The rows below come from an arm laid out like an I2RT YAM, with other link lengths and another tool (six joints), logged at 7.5 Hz.
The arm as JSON. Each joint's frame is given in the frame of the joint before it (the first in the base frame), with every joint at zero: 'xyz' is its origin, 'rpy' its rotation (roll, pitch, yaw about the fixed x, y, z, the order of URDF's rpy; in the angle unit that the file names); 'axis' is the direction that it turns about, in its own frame. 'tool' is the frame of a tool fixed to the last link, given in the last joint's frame.
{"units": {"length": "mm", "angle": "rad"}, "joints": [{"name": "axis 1", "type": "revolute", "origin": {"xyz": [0.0, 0.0, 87.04], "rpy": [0.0, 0.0, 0.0]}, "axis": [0.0, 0.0, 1.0]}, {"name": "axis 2", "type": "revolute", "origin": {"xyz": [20.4, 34.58, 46.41], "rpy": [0.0, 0.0, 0.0]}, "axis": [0.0, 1.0, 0.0]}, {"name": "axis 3", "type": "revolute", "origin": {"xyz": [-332.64, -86.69, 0.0], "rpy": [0.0, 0.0, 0.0]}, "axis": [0.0, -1.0, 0.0]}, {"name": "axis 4", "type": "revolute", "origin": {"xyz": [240.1, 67.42, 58.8], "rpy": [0.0, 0.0, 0.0]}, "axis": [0.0, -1.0, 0.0]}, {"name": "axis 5", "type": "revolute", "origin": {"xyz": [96.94, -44.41, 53.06], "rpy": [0.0, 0.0, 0.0]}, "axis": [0.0, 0.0, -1.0]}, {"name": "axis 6", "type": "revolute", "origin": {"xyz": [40.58, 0.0, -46.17], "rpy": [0.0, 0.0, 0.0]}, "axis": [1.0, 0.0, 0.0]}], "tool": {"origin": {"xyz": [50.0, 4.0, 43.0], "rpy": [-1.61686, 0.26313, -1.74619]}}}
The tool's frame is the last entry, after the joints.
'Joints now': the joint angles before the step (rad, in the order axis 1, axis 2, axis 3, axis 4, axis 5, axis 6). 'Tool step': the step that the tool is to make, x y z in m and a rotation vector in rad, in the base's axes. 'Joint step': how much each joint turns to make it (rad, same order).
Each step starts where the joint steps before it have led.
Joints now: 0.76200, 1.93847, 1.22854, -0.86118, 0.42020, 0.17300
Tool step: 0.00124, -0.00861, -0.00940, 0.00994, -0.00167, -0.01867
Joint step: -0.01868, 0.00000, -0.04388, 0.05189, -0.00611, 0.00001
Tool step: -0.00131, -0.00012, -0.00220, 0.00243, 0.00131, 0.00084
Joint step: 0.00150, 0.00000, -0.00991, 0.01029, -0.00267, 0.00075
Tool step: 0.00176, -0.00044, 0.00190, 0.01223, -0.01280, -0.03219
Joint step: -0.00037, -0.00037, 0.00459, -0.00115, 0.00000, 0.03472
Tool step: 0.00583, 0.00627, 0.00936, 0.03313, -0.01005, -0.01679
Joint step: 0.00001, -0.00001, 0.03928, -0.01679, -0.01716, 0.01870
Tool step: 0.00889, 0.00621, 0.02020, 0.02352, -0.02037, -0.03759
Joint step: -0.00001, -0.00114, 0.08203, -0.06789, -0.00191, 0.04081
